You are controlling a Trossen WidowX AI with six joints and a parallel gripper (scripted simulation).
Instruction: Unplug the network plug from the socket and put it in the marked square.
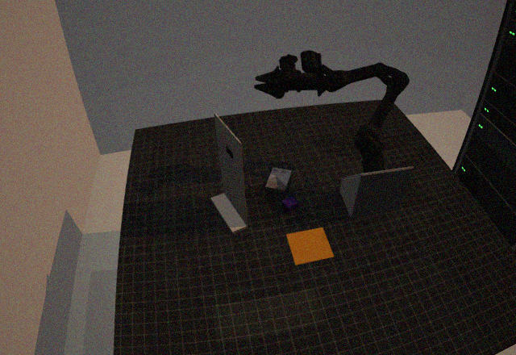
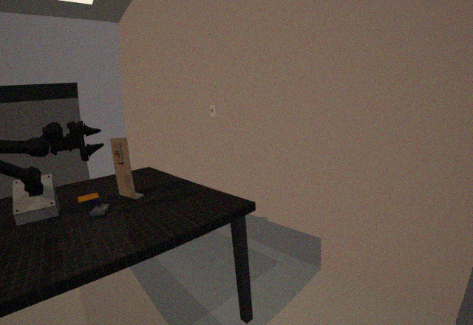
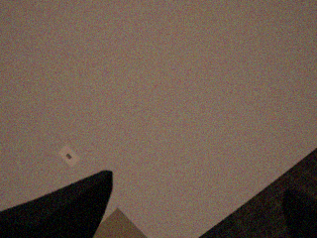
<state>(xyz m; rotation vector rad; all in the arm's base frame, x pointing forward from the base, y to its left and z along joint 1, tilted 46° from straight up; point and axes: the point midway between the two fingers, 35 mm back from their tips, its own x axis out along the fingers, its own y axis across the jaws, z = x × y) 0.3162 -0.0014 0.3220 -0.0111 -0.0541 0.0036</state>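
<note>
Right now the network plug is 200 mm to the left of my gripper tip, 100 mm below it and 90 mm ahead of it. Also, from my gripper tip: upright panel 210 mm to the left, 200 mm below, 100 mm ahead; then orange marked square 380 mm to the left, 350 mm below, 110 mm behind.
</note>
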